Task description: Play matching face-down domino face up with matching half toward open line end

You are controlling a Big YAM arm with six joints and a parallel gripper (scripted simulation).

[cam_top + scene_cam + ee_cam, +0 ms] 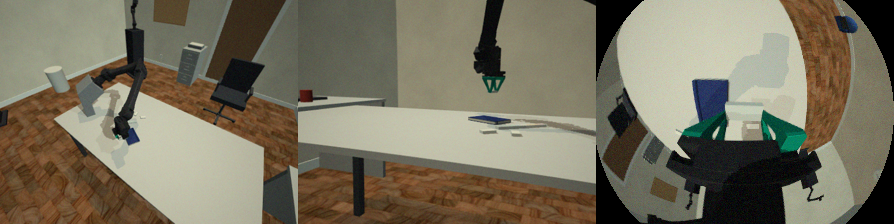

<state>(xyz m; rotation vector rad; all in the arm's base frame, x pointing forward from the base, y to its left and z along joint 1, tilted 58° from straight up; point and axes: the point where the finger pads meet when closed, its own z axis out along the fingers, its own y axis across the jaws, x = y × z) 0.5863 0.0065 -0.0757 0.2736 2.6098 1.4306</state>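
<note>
Right now the book is 12 cm below my hand, 10 cm to the left of it and 4 cm behind it. From my hand the other things lie so: white domino (1 cm ahead).
</note>
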